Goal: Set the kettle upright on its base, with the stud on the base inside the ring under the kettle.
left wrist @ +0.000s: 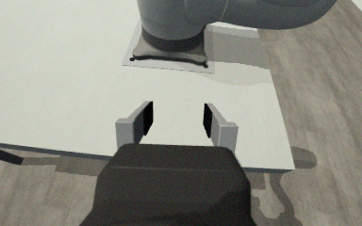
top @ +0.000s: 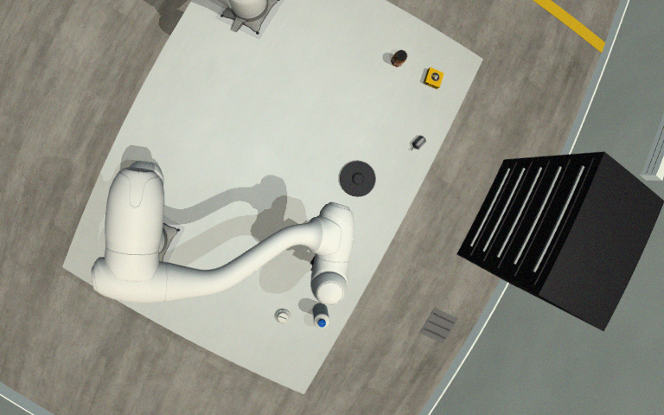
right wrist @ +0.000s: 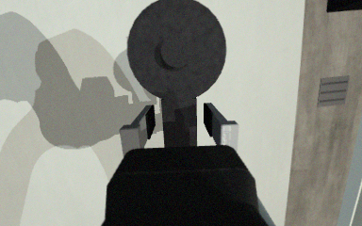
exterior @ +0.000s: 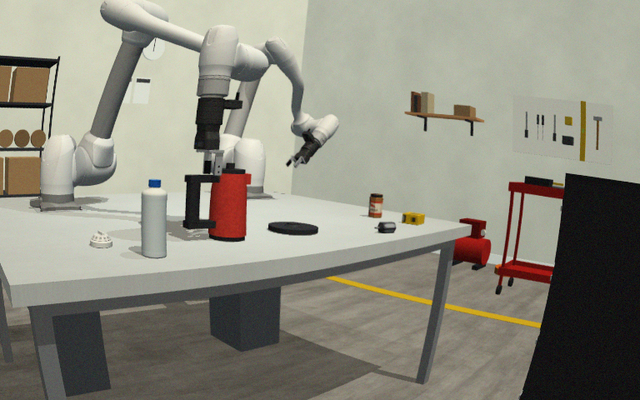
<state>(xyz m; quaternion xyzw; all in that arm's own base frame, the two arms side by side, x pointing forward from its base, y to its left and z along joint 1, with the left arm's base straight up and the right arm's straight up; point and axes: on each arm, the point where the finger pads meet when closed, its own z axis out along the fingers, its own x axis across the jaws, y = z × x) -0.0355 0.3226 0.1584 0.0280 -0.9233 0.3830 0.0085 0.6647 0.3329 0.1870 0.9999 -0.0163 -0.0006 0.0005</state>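
Observation:
The red kettle lies 9 cm below my right hand and 2 cm to the left of it. Round my right hand: round black base 32 cm to the left, 17 cm below, 2 cm ahead; then white bottle 26 cm to the right, 11 cm below, 9 cm ahead; then white dome 34 cm to the right, 17 cm below, 4 cm behind.

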